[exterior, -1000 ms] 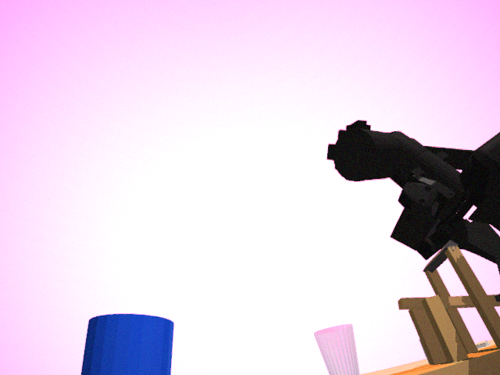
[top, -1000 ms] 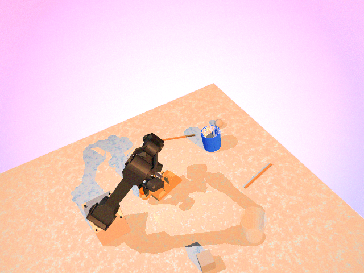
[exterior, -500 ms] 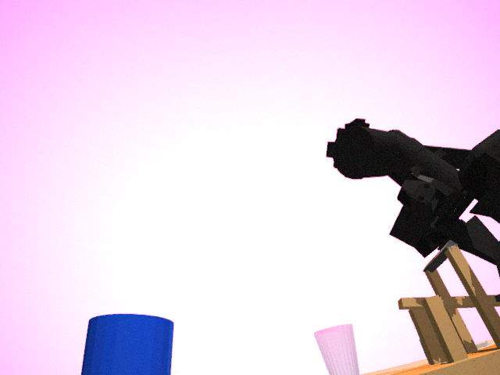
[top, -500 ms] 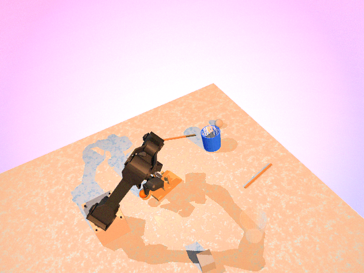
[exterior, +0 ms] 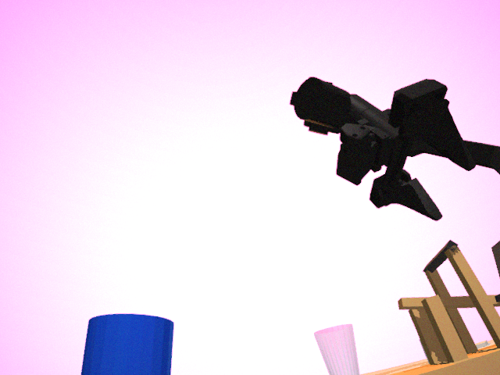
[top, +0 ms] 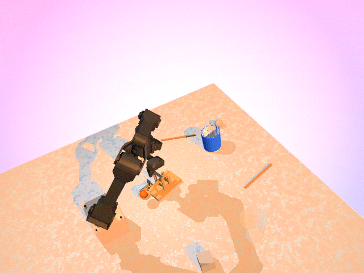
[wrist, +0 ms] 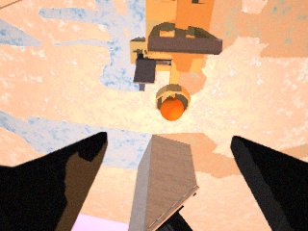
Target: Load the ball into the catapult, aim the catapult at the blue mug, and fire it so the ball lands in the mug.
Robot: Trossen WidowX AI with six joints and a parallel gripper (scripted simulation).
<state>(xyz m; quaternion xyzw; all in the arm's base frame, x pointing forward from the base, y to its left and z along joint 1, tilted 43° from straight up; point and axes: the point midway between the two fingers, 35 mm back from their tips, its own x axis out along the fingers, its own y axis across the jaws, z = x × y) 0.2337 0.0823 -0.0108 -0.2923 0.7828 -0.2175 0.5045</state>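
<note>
Right now the orange ball is 4 cm behind my gripper tip, 2 cm to the right of it and 10 cm below it. Also, from my gripper tip: blue mug 37 cm ahead, 7 cm to the left, 13 cm below; small box 2 cm ahead, 39 cm to the right, 14 cm below; wooden catapult 3 cm ahead, 1 cm to the left, 11 cm below.
</note>
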